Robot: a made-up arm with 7 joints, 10 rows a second.
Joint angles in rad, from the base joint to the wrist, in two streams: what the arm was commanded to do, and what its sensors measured. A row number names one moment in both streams.
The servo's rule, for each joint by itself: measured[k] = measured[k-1] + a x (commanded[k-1-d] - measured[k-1]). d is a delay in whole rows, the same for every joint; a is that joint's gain. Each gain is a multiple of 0.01, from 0.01 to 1. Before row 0 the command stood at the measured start. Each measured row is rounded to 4 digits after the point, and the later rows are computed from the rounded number. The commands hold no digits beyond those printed.
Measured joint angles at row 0:
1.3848 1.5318 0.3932 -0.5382 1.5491 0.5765 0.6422
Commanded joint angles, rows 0 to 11:
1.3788 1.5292 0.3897 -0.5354 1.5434 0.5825 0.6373
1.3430 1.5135 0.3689 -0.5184 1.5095 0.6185 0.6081
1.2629 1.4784 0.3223 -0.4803 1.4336 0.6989 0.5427
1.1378 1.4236 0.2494 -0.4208 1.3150 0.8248 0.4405
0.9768 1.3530 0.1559 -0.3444 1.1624 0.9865 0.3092
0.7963 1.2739 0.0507 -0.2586 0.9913 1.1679 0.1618
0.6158 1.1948 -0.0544 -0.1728 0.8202 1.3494 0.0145
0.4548 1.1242 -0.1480 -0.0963 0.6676 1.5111 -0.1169
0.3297 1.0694 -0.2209 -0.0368 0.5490 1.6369 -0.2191
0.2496 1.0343 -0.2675 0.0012 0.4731 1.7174 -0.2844
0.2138 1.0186 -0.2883 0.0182 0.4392 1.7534 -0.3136
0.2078 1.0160 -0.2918 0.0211 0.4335 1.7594 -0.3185
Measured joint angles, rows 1 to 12:
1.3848 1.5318 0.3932 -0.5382 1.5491 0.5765 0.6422
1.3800 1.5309 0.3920 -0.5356 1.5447 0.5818 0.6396
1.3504 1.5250 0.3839 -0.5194 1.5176 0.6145 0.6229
1.2804 1.5092 0.3623 -0.4826 1.4529 0.6896 0.5804
1.1663 1.4801 0.3228 -0.4245 1.3467 0.8099 0.5063
1.0147 1.4369 0.2644 -0.3492 1.2048 0.9671 0.4018
0.8400 1.3815 0.1896 -0.2640 1.0404 1.1458 0.2746
0.6606 1.3180 0.1042 -0.1783 0.8708 1.3270 0.1367
0.4960 1.2521 0.0159 -0.1012 0.7143 1.4908 0.0023
0.3630 1.1900 -0.0670 -0.0407 0.5870 1.6208 -0.1150
0.2723 1.1371 -0.1372 -0.0013 0.4993 1.7068 -0.2048
0.2255 1.0968 -0.1901 0.0170 0.4530 1.7483 -0.2625
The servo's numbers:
d 1
a 0.80 0.34 0.35 0.94 0.77 0.89 0.53

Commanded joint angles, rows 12 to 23:
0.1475 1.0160 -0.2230 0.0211 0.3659 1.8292 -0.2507
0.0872 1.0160 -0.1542 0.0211 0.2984 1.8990 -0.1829
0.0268 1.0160 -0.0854 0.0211 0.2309 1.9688 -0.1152
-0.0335 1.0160 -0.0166 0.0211 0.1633 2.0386 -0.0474
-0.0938 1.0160 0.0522 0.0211 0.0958 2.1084 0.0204
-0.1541 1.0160 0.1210 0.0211 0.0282 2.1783 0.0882
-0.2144 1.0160 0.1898 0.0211 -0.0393 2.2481 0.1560
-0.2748 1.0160 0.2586 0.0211 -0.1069 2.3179 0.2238
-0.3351 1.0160 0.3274 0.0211 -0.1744 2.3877 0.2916
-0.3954 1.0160 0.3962 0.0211 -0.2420 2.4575 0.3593
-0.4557 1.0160 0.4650 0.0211 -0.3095 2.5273 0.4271
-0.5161 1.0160 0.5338 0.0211 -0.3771 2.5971 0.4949
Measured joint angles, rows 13 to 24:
0.2113 1.0693 -0.2257 0.0209 0.4380 1.7582 -0.2922
0.1603 1.0512 -0.2248 0.0211 0.3825 1.8214 -0.2702
0.1018 1.0392 -0.2001 0.0211 0.3177 1.8905 -0.2239
0.0418 1.0313 -0.1600 0.0211 0.2509 1.9602 -0.1663
-0.0184 1.0261 -0.1098 0.0211 0.1834 2.0300 -0.1033
-0.0787 1.0227 -0.0531 0.0211 0.1159 2.0998 -0.0377
-0.1390 1.0204 0.0078 0.0211 0.0484 2.1697 0.0290
-0.1993 1.0189 0.0715 0.0211 -0.0191 2.2395 0.0963
-0.2597 1.0179 0.1370 0.0211 -0.0867 2.3093 0.1639
-0.3200 1.0173 0.2036 0.0211 -0.1542 2.3791 0.2316
-0.3803 1.0169 0.2710 0.0211 -0.2218 2.4489 0.2993
-0.4406 1.0166 0.3389 0.0211 -0.2893 2.5187 0.3670

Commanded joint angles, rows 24 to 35:
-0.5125 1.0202 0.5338 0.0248 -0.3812 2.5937 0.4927
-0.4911 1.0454 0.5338 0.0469 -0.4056 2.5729 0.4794
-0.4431 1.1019 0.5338 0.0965 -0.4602 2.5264 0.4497
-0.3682 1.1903 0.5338 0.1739 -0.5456 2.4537 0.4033
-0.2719 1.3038 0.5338 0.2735 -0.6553 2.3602 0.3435
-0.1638 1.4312 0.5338 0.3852 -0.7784 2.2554 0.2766
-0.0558 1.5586 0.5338 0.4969 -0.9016 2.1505 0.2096
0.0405 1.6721 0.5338 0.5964 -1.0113 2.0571 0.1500
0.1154 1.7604 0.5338 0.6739 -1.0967 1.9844 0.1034
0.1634 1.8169 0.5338 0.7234 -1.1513 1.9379 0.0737
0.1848 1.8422 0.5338 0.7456 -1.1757 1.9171 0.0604
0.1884 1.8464 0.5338 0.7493 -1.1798 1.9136 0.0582
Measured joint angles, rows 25 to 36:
-0.5010 1.0164 0.4071 0.0211 -0.3569 2.5885 0.4348
-0.5102 1.0177 0.4514 0.0246 -0.3756 2.5931 0.4655
-0.4949 1.0271 0.4802 0.0456 -0.3987 2.5751 0.4729
-0.4535 1.0525 0.4990 0.0934 -0.4461 2.5318 0.4606
-0.3853 1.0994 0.5112 0.1691 -0.5227 2.4623 0.4302
-0.2946 1.1689 0.5191 0.2672 -0.6248 2.3714 0.3842
-0.1900 1.2581 0.5242 0.3781 -0.7431 2.2682 0.3272
-0.0826 1.3603 0.5276 0.4898 -0.8651 2.1634 0.2649
0.0159 1.4663 0.5298 0.5900 -0.9777 2.0688 0.2040
0.0955 1.5663 0.5312 0.6689 -1.0693 1.9937 0.1507
0.1498 1.6515 0.5321 0.7201 -1.1324 1.9440 0.1099
0.1778 1.7163 0.5327 0.7441 -1.1657 1.9201 0.0837

